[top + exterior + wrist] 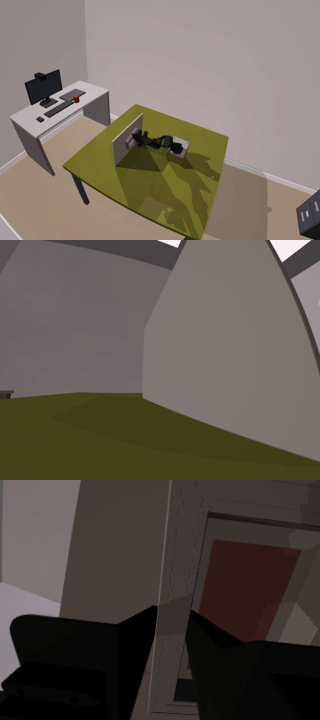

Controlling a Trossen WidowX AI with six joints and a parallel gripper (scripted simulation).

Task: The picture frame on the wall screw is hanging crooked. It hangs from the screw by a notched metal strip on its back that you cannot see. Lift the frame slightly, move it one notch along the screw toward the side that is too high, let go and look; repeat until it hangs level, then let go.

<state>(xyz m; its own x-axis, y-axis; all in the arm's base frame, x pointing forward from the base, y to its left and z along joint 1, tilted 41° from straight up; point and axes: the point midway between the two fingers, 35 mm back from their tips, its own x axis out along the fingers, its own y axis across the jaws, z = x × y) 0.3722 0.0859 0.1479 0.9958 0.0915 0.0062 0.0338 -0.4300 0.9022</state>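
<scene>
The picture frame lies 5 cm below my gripper tip, 1 cm to the right of it and 1 cm ahead of it. Round my gripper tip: wall panel: 6 cm below, 2 cm ahead.
</scene>
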